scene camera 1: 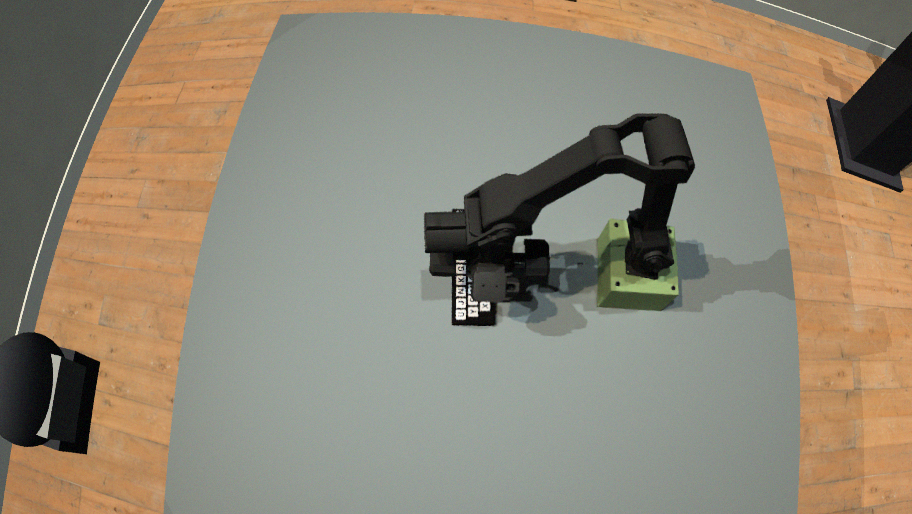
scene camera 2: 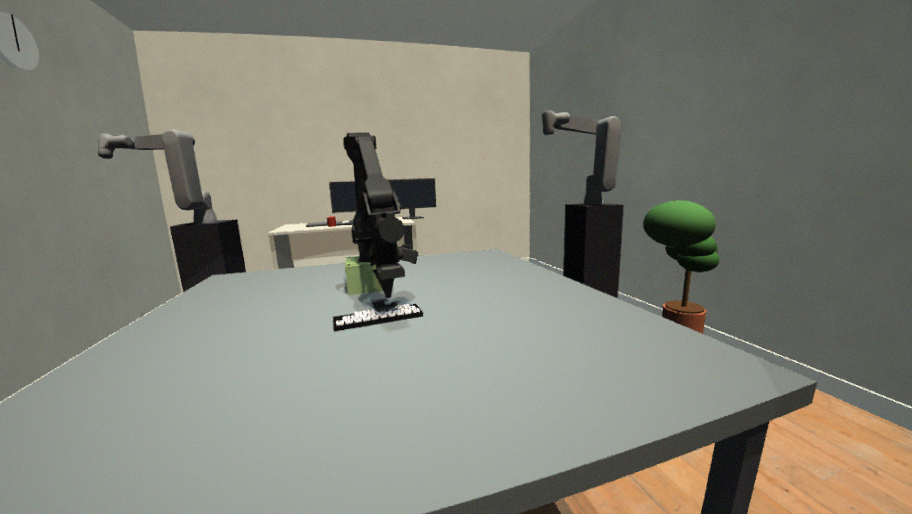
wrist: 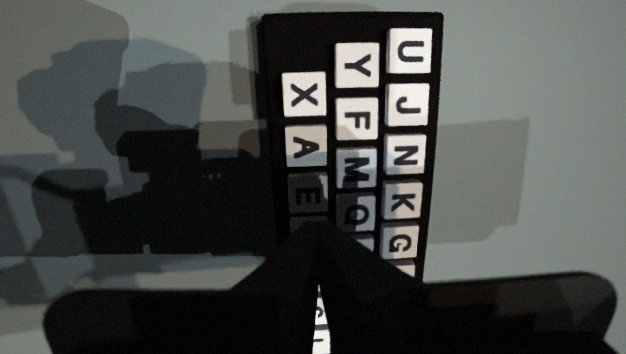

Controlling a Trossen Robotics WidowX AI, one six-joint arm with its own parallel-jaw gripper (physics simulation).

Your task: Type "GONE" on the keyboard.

In view: the gripper point(scene camera 1: 485, 275) and a black keyboard point(scene camera 1: 484, 318).
The gripper also shows in scene camera 2 point(scene camera 2: 388, 297) and in the wrist view point(wrist: 316, 233). The black keyboard is seen too in the wrist view point(wrist: 291, 43).
